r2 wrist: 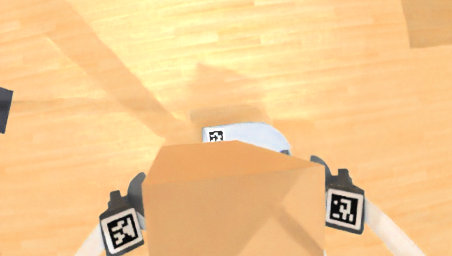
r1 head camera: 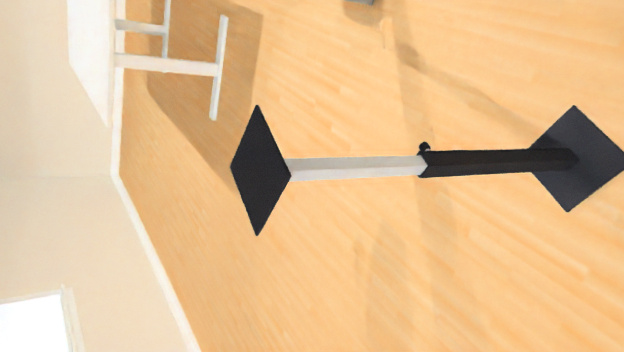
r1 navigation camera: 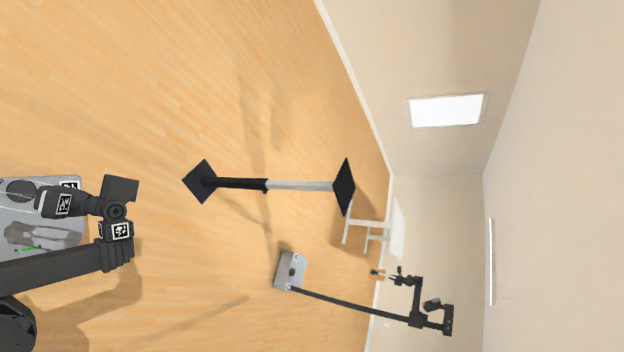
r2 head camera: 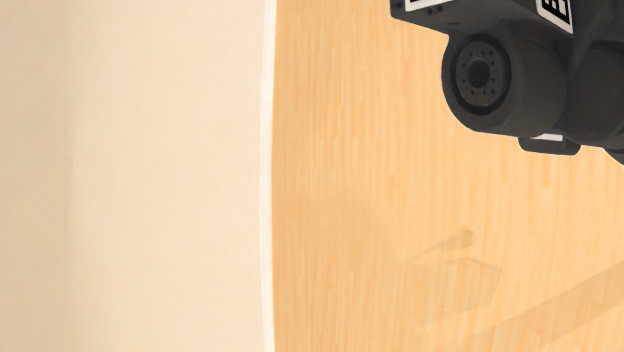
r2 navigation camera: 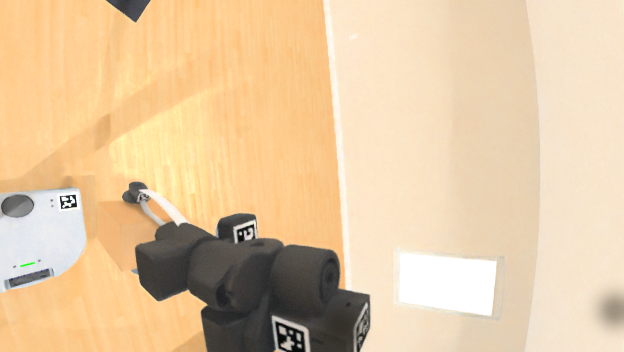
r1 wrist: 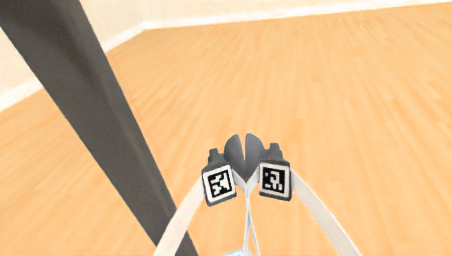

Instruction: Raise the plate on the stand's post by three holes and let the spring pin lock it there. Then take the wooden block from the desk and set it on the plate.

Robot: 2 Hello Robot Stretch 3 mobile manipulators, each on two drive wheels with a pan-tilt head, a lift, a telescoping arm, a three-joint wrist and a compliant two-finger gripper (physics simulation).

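Note:
The stand's black plate point(r1 head camera: 260, 170) point(r1 navigation camera: 344, 186) tops a pale post point(r1 head camera: 355, 167) point(r1 navigation camera: 300, 185), which stands well out of the dark sleeve point(r1 head camera: 475, 162) point(r1 navigation camera: 240, 183). The spring pin's black knob point(r1 head camera: 424, 147) is at the sleeve's top; whether it sits in a hole cannot be told. The plate bears no block. The r1 gripper point(r1 wrist: 244, 145) is shut, fingertips together, holding nothing. The r2 gripper point(r2 wrist: 230, 192) point(r2 navigation camera: 134, 232) is shut on the wooden block point(r2 wrist: 235, 220) point(r2 navigation camera: 125, 240), held above the floor away from the plate. The white desk point(r1 head camera: 90, 60) point(r1 navigation camera: 398, 230) stands beyond the stand.
The stand's square base point(r1 head camera: 595, 170) point(r1 navigation camera: 192, 181) rests on the floor between the robots. In the r1 navigation view, r2's base point(r1 navigation camera: 285, 270) stands to one side of the stand. A dark bar point(r1 wrist: 100, 100) crosses the r1 wrist view. Walls are behind the desk and near r2.

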